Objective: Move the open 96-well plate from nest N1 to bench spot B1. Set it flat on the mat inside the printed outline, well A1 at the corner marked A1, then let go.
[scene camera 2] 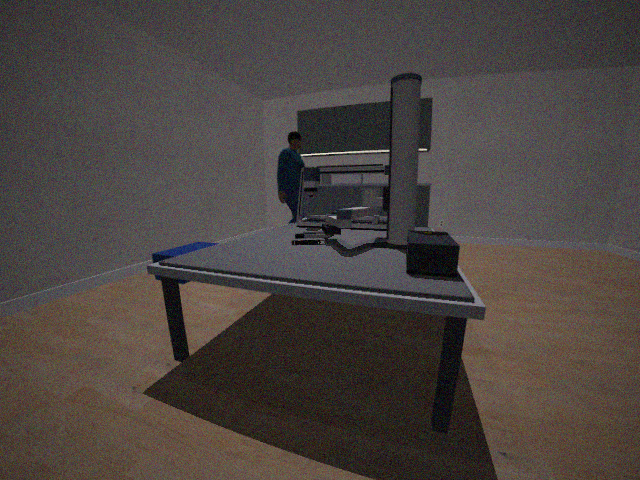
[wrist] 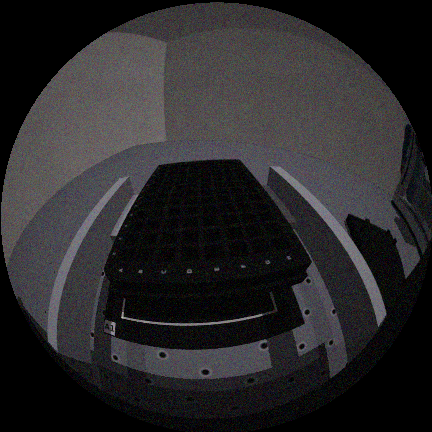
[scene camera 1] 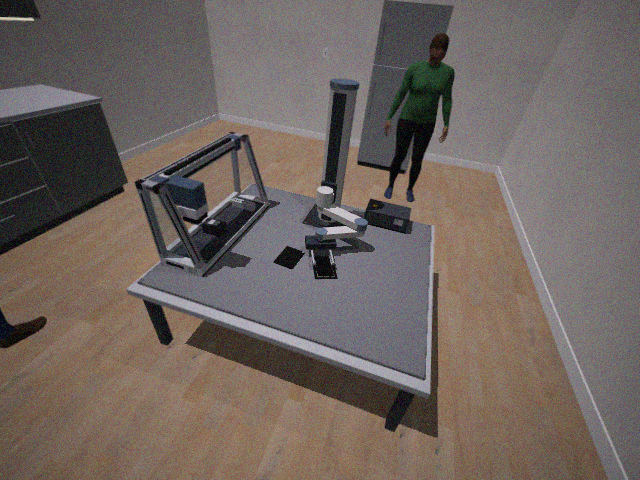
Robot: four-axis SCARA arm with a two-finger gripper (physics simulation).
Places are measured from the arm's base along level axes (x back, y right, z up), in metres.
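Where they show: gripper, fingertip midpoint: [scene camera 2: 303, 234] [wrist: 198, 179] [scene camera 1: 323, 264]; arm's base at its link origin: [scene camera 2: 400, 245] [scene camera 1: 328, 219].
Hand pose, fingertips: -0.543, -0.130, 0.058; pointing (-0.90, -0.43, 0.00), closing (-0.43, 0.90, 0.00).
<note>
Each offset is from my fingertips to the centre of the thing, as dx, dy, dz. "spot": to the spot under its first point.
The open 96-well plate {+0.012, +0.006, -0.007} [scene camera 1: 323, 256] [wrist: 200, 240] is black, and its row letters face the wrist camera. My gripper [scene camera 1: 323, 260] [scene camera 2: 310, 235] [wrist: 198, 179] is shut on the plate, one finger along each long side. The plate looks level and hangs a little above a black pad [scene camera 1: 325, 275] [wrist: 200, 337] with a printed white outline. An A1 tag {spot: +0.112, -0.020, -0.043} [wrist: 109, 328] marks the pad's near left corner in the wrist view. A second black pad {spot: +0.018, +0.223, -0.034} [scene camera 1: 288, 256] [wrist: 375, 245] lies beside it. Neither pad's name can be read. The plate hides most of the outline.
A gantry machine [scene camera 1: 173, 170] [scene camera 2: 351, 168] stands left of the pads in scene camera 1. The arm's column [scene camera 1: 348, 134] [scene camera 2: 405, 165] rises behind them. A dark box [scene camera 1: 387, 215] [scene camera 2: 432, 255] stands near the column. A person in green [scene camera 1: 426, 93] stands beyond the table.
</note>
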